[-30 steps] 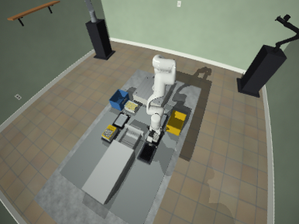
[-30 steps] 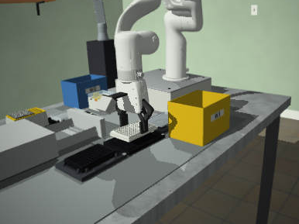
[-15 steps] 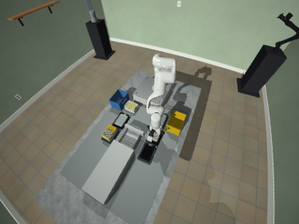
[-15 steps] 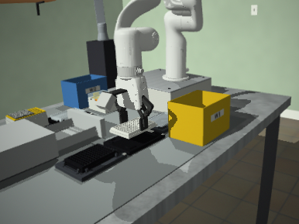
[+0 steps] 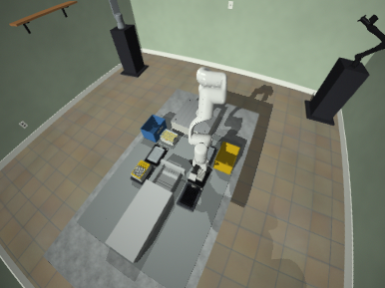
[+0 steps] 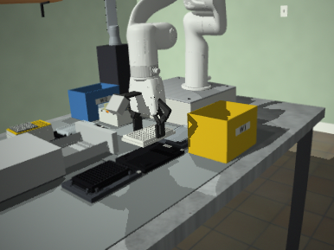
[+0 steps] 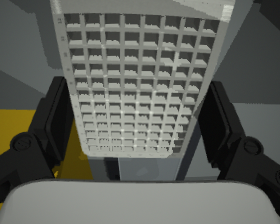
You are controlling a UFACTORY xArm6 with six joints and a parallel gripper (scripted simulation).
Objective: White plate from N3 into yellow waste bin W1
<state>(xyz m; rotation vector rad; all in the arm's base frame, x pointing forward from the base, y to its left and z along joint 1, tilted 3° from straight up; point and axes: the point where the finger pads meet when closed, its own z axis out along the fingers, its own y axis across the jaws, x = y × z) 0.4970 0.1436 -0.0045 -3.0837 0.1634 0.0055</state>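
The black nest lies 8 cm below my hand. Also, from my hand: white plate: 1 cm below; then black plate: 17 cm ahead, 1 cm to the right, 6 cm below; then yellow bin W1: 16 cm behind, 15 cm to the left, 5 cm below.
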